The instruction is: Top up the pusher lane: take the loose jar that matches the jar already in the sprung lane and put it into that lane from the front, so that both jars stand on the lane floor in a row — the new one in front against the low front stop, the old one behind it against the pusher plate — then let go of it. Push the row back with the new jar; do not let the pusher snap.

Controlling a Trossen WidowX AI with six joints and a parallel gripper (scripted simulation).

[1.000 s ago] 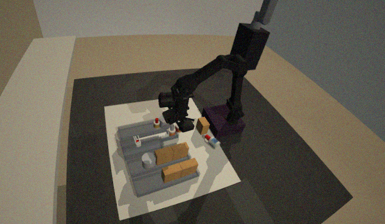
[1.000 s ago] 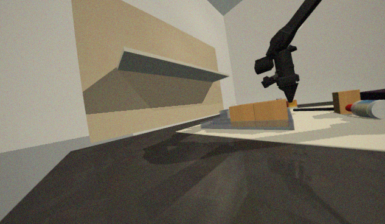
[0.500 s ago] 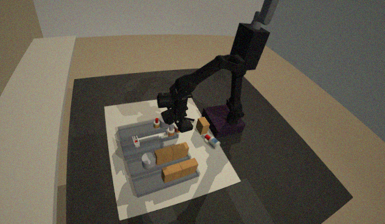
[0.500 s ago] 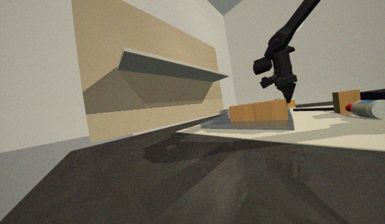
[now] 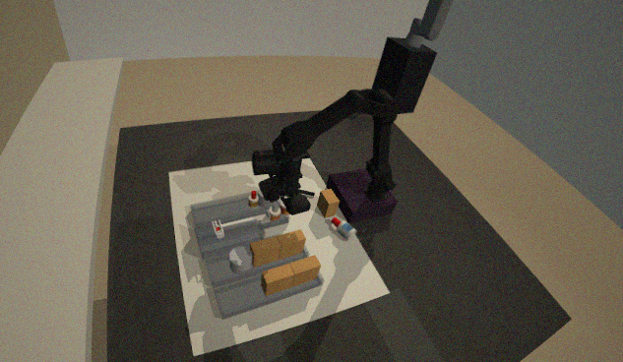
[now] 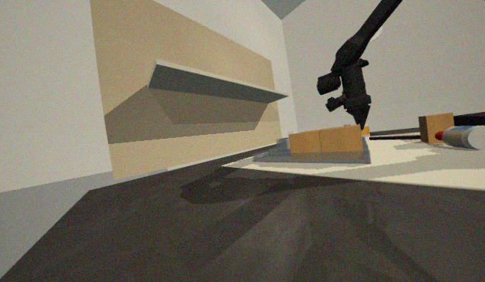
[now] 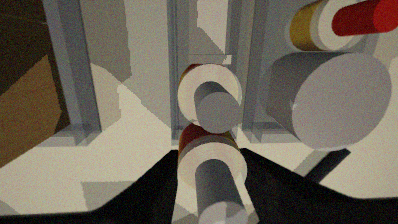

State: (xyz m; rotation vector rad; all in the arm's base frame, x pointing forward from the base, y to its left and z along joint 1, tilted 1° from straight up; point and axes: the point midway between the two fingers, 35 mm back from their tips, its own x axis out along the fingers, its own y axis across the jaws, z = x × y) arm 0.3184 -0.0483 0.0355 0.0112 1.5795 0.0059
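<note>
My gripper tip is now 80 mm past the black stick, 100 mm to the left of it and 50 mm above it. Also, from my gripper tip: white pusher rod: 140 mm ahead, 30 mm to the left.
</note>
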